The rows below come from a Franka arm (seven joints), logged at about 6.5 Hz.
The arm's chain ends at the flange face. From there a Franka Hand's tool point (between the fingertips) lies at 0.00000 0.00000 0.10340 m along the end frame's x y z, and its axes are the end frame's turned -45 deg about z.
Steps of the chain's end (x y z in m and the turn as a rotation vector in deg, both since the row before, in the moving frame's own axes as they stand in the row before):
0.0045 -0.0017 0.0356 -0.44 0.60 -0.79
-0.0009 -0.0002 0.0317 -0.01 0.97 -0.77
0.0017 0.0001 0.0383 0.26 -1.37 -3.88
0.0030 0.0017 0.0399 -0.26 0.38 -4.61
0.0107 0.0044 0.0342 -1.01 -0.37 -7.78
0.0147 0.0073 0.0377 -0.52 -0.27 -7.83
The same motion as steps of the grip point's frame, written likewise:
0.0046 0.0033 0.0356 -0.74 0.11 -0.79
0.0007 0.0005 0.0317 -0.69 0.68 -0.77
-0.0004 -0.0008 0.0383 1.15 -0.78 -3.88
0.0011 0.0041 0.0399 -0.45 0.08 -4.61
0.0028 0.0116 0.0342 -0.45 -0.98 -7.78
0.0042 0.0159 0.0377 -0.18 -0.56 -7.83

